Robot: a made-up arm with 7 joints. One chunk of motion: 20 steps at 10 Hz.
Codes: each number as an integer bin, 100 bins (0 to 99) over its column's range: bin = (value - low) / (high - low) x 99, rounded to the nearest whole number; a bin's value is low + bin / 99 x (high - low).
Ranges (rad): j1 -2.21..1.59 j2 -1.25..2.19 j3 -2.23..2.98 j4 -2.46..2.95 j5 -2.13..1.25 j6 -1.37..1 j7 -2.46..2
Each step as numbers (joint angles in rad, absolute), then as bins.
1 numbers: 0.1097 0.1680 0.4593 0.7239 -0.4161 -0.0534 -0.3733
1 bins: 60 41 51 58 50 55 46
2 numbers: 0.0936 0.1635 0.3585 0.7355 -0.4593 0.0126 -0.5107
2 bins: 60 41 49 58 49 58 43
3 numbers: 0.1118 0.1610 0.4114 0.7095 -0.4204 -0.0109 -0.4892
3 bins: 60 41 50 58 50 57 44
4 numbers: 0.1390 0.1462 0.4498 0.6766 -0.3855 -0.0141 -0.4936
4 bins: 61 40 51 57 51 57 44
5 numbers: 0.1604 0.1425 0.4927 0.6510 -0.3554 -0.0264 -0.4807
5 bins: 62 40 52 57 52 56 44
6 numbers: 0.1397 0.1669 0.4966 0.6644 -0.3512 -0.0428 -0.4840
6 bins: 61 41 52 57 52 55 44
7 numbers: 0.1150 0.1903 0.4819 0.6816 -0.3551 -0.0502 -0.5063
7 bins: 61 41 52 57 52 55 43
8 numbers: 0.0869 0.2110 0.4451 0.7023 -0.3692 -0.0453 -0.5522
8 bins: 60 42 51 58 52 55 42
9 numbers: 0.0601 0.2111 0.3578 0.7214 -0.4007 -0.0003 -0.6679
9 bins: 59 42 49 58 51 57 40
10 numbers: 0.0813 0.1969 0.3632 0.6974 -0.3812 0.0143 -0.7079
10 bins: 60 42 49 58 51 58 39
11 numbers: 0.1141 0.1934 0.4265 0.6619 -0.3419 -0.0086 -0.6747
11 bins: 61 42 50 57 52 57 40
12 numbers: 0.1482 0.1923 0.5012 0.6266 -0.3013 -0.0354 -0.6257
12 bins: 61 42 52 56 54 56 41
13 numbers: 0.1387 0.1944 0.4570 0.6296 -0.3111 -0.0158 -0.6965
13 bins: 61 42 51 57 53 57 39
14 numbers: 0.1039 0.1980 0.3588 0.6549 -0.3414 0.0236 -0.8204
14 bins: 60 42 49 57 52 58 36
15 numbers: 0.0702 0.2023 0.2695 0.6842 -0.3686 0.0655 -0.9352
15 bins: 59 42 47 58 52 60 34
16 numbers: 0.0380 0.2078 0.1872 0.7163 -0.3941 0.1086 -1.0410
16 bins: 59 42 46 58 51 62 31
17 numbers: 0.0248 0.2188 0.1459 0.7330 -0.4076 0.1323 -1.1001
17 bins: 58 42 45 58 50 63 30
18 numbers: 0.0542 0.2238 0.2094 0.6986 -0.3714 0.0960 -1.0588
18 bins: 59 42 46 58 52 61 31
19 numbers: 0.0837 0.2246 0.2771 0.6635 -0.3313 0.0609 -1.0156
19 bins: 60 42 48 57 53 60 32
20 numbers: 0.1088 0.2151 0.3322 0.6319 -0.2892 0.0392 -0.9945
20 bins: 60 42 49 57 54 59 33
